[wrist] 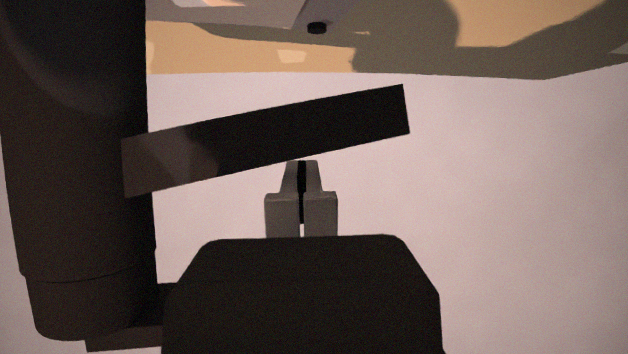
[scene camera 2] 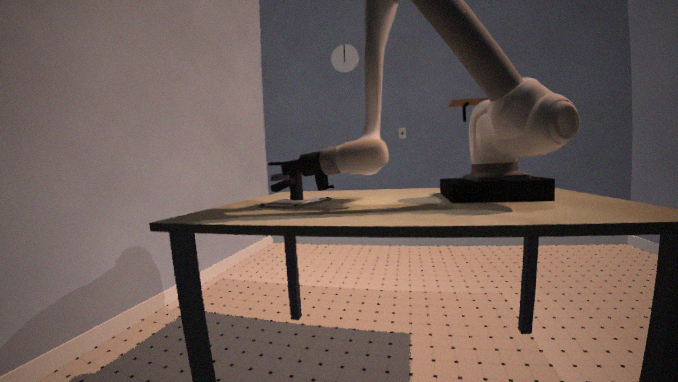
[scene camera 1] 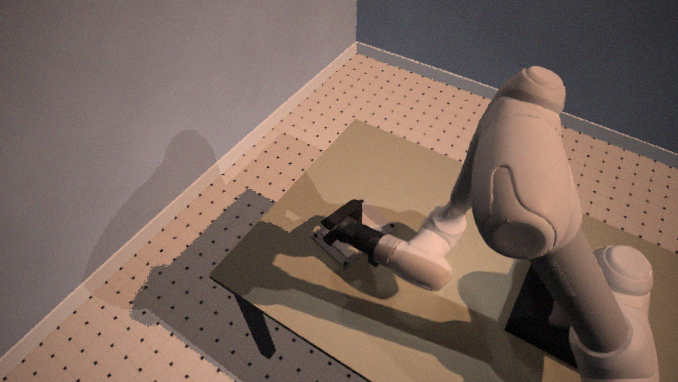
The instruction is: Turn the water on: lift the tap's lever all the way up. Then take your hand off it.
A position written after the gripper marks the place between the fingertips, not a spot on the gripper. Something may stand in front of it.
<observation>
In view: the gripper (scene camera 1: 325, 223) and a flat lever (wrist: 129, 304).
The gripper is seen too in the wrist view (wrist: 302, 179).
</observation>
